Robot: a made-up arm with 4 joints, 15 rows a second.
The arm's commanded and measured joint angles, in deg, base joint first. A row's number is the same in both.
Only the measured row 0 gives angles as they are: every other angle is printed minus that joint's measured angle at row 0.
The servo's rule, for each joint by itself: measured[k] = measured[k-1] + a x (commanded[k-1-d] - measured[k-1]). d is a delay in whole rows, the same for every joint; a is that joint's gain. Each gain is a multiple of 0.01, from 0.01 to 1. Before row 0 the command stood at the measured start. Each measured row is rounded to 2 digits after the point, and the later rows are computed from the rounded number. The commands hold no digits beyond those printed.
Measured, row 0: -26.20 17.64 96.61 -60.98
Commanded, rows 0 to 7: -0.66 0.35 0.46 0.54; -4.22 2.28 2.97 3.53; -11.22 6.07 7.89 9.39; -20.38 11.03 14.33 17.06; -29.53 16.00 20.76 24.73; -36.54 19.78 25.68 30.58; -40.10 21.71 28.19 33.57; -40.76 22.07 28.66 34.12
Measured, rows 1 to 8: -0.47 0.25 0.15 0.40; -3.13 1.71 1.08 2.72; -8.87 4.85 3.33 7.66; -17.04 9.30 6.96 14.62; -25.91 14.12 11.51 22.10; -33.46 18.20 16.19 28.38; -38.17 20.73 20.15 32.22; -40.01 21.69 22.96 33.63
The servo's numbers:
d 0
a 0.71 0.72 0.33 0.74

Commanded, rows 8 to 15: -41.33 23.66 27.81 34.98; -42.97 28.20 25.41 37.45; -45.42 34.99 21.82 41.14; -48.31 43.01 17.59 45.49; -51.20 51.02 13.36 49.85; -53.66 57.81 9.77 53.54; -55.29 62.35 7.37 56.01; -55.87 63.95 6.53 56.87
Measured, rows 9 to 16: -40.95 23.11 24.56 34.63; -42.38 26.77 24.84 36.72; -44.54 32.69 23.84 39.99; -47.22 40.12 21.78 44.06; -50.05 47.97 19.00 48.34; -52.61 55.05 15.95 52.19; -54.51 60.31 13.12 55.02; -55.48 62.93 10.95 56.39
